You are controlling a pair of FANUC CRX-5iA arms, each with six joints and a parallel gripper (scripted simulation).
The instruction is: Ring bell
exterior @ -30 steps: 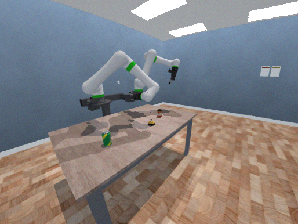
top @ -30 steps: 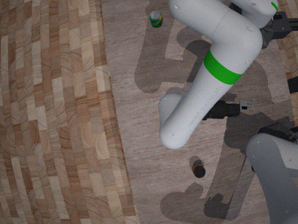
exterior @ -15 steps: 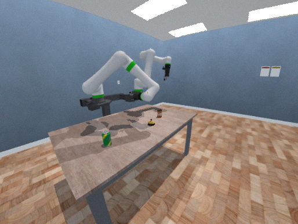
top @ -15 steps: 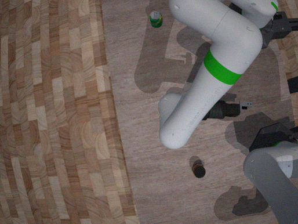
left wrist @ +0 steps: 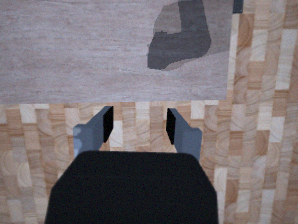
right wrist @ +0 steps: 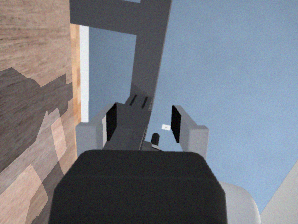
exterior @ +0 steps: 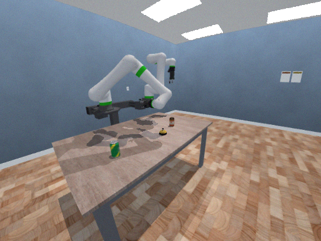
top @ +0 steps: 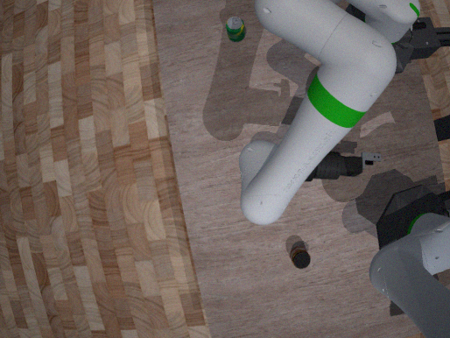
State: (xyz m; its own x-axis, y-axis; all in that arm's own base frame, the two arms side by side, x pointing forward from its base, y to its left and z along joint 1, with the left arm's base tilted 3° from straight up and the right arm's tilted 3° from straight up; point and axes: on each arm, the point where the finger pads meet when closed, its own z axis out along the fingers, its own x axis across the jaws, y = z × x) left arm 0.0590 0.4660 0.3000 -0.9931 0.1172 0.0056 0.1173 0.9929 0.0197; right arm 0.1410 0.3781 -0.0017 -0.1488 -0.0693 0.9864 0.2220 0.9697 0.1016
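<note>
The button lies 31 cm ahead of my right hand, 1 cm to the left of it and 25 cm below it. The rest, counted from my right hand: bell: 31 cm ahead, 1 cm to the left, 26 cm below; can: 31 cm ahead, 56 cm to the right, 24 cm below.
</note>
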